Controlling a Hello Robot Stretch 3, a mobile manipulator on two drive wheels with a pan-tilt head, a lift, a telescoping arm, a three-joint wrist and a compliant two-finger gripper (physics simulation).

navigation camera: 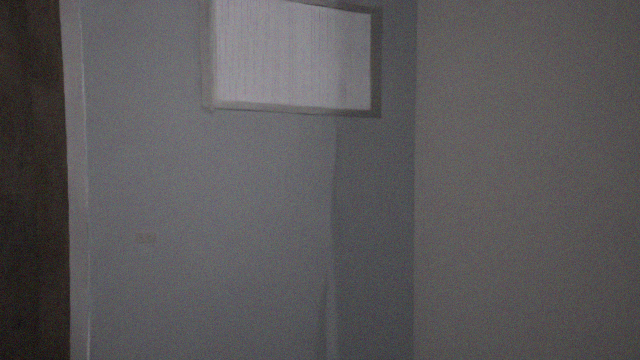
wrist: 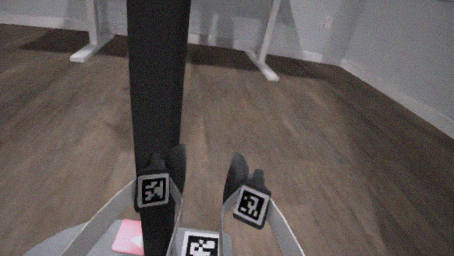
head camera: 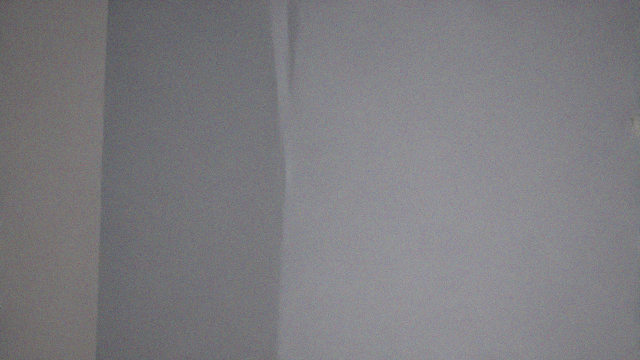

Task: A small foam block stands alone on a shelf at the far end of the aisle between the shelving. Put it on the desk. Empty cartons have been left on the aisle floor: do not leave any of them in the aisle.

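Frame: origin at the robot's base, x right, y ahead, z up, level; metres.
Where they show: gripper, fingertip midpoint: (wrist: 207, 166).
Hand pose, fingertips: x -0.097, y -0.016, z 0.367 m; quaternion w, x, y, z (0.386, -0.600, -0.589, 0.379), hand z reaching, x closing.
Note:
Things, the pixels of their top centre, and the offset from my fingertips. "spot": a spot on its surface instead. Level surfaces: height alone.
- left leg at a spot on its surface: (wrist: 93, 25) spot: dx -1.407, dy -0.866, dz -0.214 m
- right leg at a spot on its surface: (wrist: 268, 37) spot: dx -1.631, dy +0.352, dz -0.137 m
- brown floor at its surface level: dz -0.366 m
My gripper (wrist: 207, 166) is open, with bare floor between its fingertips in the wrist view. Two white legs with flat feet, probably the desk's, stand near the far wall in the wrist view: the left leg (wrist: 93, 25) and the right leg (wrist: 268, 37). The gripper is well short of them. The desk top does not show. The foam block, the cartons and the shelving do not show in the present views.
The robot's black mast (wrist: 157, 75) crosses the wrist view left of the gripper. A wall (wrist: 400, 55) runs along the right. The head camera faces plain walls (head camera: 425, 175). The navigation view shows a pale framed panel (navigation camera: 290, 57), a skirting board (navigation camera: 77, 175) and brown floor (navigation camera: 32, 175).

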